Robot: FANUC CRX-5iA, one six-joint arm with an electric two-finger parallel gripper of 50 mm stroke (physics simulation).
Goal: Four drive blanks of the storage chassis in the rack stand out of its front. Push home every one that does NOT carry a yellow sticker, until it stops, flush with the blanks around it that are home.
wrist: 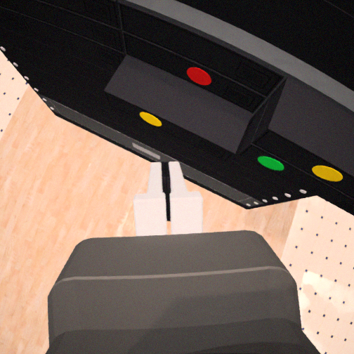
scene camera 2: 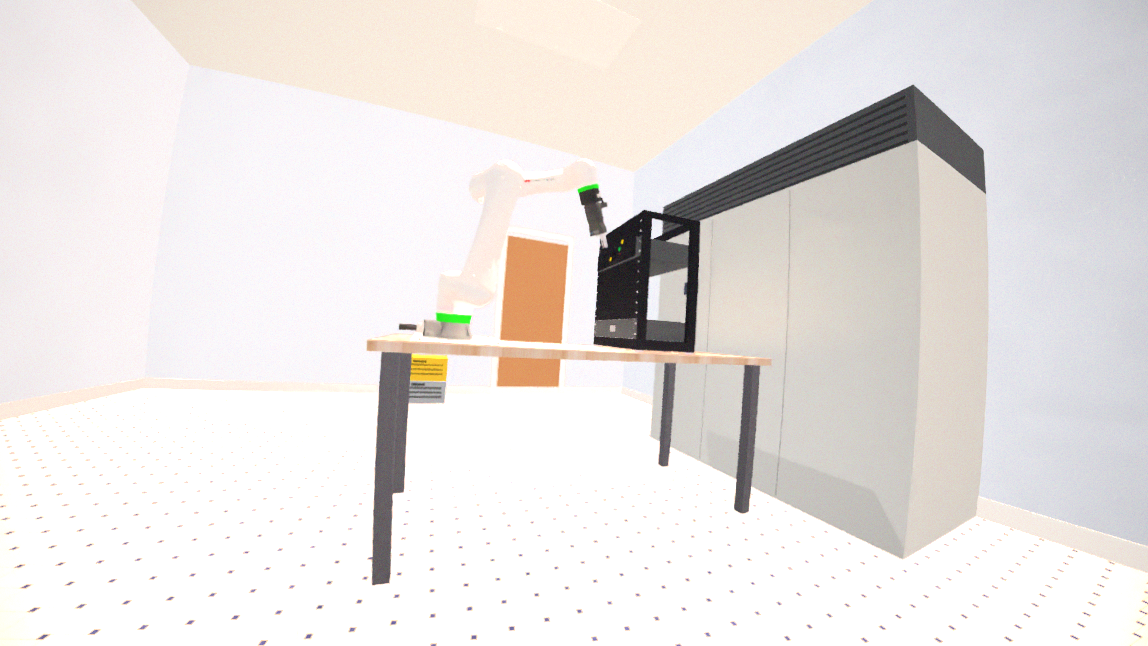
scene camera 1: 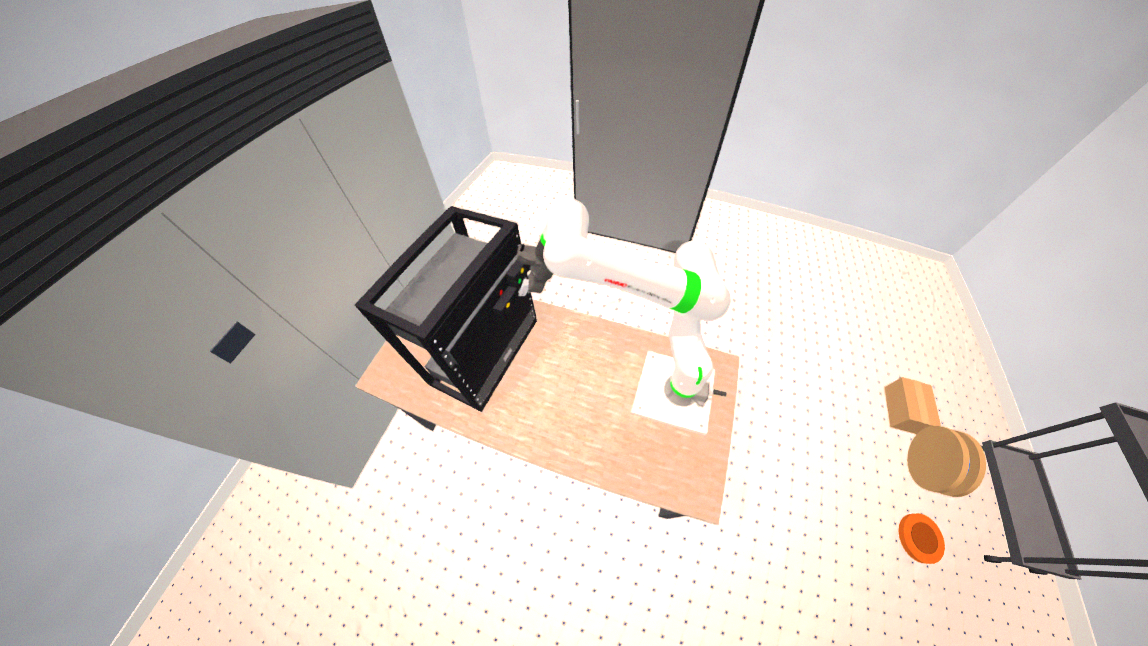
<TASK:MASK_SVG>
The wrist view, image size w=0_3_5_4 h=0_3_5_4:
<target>my gripper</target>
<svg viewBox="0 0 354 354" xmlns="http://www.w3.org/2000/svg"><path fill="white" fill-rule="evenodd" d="M47 296L49 347L45 354L321 354L301 329L296 281L277 254L275 254L275 251L273 251L264 237L254 230L202 232L202 195L199 191L187 190L178 161L150 163L147 192L136 193L133 197L136 236L90 237L81 240L74 246ZM166 221L171 221L171 234L167 235Z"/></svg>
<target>black rack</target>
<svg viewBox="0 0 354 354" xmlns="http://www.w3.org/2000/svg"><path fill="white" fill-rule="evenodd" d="M0 0L0 51L56 116L149 162L178 161L183 178L224 199L228 199L230 202L242 206L244 209L252 209L317 195L354 216L354 0Z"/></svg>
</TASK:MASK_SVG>
